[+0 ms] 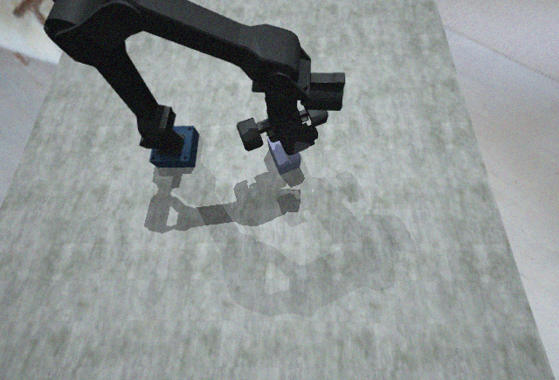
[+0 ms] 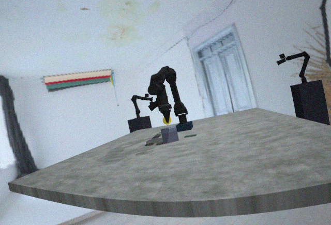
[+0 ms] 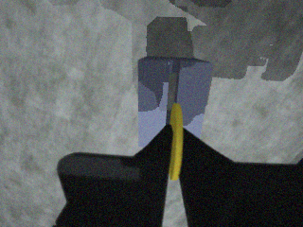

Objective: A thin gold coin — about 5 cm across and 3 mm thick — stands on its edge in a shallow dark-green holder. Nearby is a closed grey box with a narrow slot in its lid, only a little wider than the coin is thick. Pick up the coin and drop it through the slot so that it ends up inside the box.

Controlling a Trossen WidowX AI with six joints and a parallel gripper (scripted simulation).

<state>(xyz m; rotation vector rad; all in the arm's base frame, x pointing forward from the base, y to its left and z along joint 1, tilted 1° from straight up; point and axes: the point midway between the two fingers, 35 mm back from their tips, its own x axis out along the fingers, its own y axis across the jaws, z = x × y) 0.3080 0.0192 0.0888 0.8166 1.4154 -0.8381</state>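
The gold coin is 10 mm above my gripper tip.
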